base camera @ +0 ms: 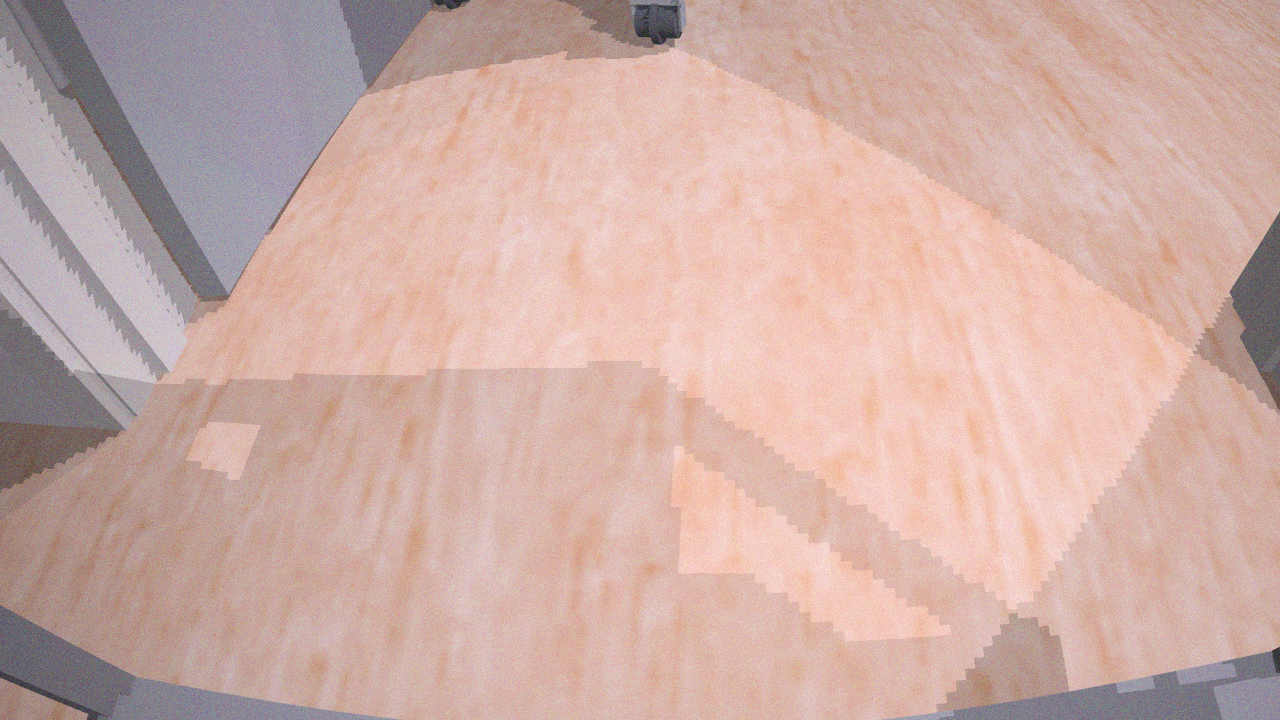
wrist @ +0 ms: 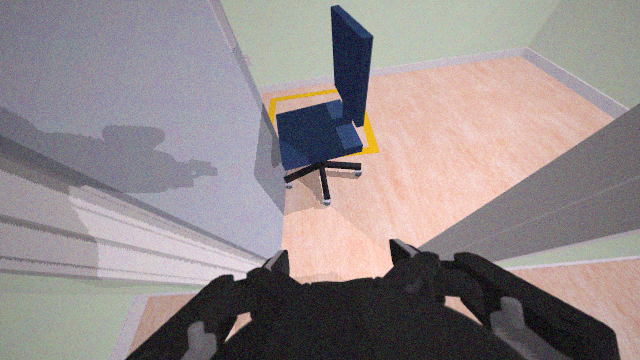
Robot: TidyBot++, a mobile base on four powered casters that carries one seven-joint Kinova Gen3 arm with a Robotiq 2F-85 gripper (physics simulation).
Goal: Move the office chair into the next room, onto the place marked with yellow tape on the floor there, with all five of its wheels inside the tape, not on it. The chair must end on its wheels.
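Places are measured from the arm's base along level axes (x back, y left, z down), in millimetres.
Where they show: gripper, fingertip midpoint: [wrist: 338, 256].
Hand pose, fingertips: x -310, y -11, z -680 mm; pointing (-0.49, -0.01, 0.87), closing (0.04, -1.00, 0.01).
Each offset is from my fingertips to the centre of the thing. "spot": to the spot under its first point.
The office chair [wrist: 312, 132] stands upright in the wrist view, with a dark blue seat, a tall backrest and black base legs. One of its wheels {dx -564, dy +25, dz +1046 mm} [base camera: 657, 24] shows at the top of the base camera view. The yellow tape outline {spot: dx -1219, dy -483, dz +1075 mm} [wrist: 370, 134] lies on the floor behind and partly under the chair. Three near wheels, one of them at the front {spot: dx -549, dy +29, dz +1022 mm} [wrist: 326, 202], are outside the tape on the near side; the seat hides the other wheels. My gripper [wrist: 338, 256] is open and empty, apart from the chair, on the near side of it.
A grey door panel [wrist: 150, 100] [base camera: 241, 107] and a pale door frame [wrist: 150, 230] [base camera: 98, 223] stand at the left. A grey wall edge [wrist: 540, 200] [base camera: 1262, 304] is at the right. The room's green back wall [wrist: 440, 30] rises behind the chair.
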